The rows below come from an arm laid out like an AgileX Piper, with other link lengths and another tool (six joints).
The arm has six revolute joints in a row. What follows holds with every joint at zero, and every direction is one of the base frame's.
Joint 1 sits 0.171 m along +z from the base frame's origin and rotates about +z.
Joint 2 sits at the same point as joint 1 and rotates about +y.
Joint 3 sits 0.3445 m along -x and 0.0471 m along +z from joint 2 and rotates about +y.
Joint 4 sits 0.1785 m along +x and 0.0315 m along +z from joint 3 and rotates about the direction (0.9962, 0, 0.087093).
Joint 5 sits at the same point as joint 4 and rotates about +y.
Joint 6 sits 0.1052 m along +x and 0.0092 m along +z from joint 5 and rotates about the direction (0.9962, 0, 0.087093).
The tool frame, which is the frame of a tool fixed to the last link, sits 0.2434 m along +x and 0.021 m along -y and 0.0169 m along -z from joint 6; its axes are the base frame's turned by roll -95.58, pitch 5.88 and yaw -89.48 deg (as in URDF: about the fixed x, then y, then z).
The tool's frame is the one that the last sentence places.
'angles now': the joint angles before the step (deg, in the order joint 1, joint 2, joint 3, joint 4, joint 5, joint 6). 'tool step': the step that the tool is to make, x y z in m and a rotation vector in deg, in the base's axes. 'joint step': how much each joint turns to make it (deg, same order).
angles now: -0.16, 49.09, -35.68, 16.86, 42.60, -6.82
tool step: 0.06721, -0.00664, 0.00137, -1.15, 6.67, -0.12
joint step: 0.00, 18.94, -11.51, -1.27, -0.83, 0.21
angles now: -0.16, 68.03, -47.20, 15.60, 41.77, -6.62
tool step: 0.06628, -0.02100, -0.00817, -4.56, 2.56, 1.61
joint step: 0.01, 13.87, -10.84, -4.52, -0.44, -0.42
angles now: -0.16, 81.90, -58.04, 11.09, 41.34, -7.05
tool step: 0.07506, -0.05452, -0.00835, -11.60, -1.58, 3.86
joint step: 0.00, 11.25, -9.03, -12.22, -3.83, 0.00
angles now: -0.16, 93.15, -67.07, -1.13, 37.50, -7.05
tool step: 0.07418, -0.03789, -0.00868, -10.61, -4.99, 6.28
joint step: 0.00, 8.38, -1.94, -12.48, -11.49, 0.21
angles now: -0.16, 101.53, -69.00, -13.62, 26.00, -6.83
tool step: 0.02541, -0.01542, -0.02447, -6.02, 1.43, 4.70
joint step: 0.00, 5.89, -0.87, -7.75, -3.75, 0.19
